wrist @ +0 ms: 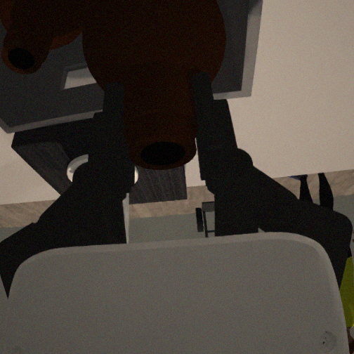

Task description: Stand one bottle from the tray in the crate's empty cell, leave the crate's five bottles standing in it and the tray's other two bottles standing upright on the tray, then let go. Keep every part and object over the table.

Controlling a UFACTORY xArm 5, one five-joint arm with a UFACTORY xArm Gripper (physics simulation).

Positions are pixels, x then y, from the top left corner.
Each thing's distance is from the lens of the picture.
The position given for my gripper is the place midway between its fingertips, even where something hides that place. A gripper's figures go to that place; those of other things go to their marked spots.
my gripper (160, 98): 0.14 m
brown bottle (154, 56): 0.12 m
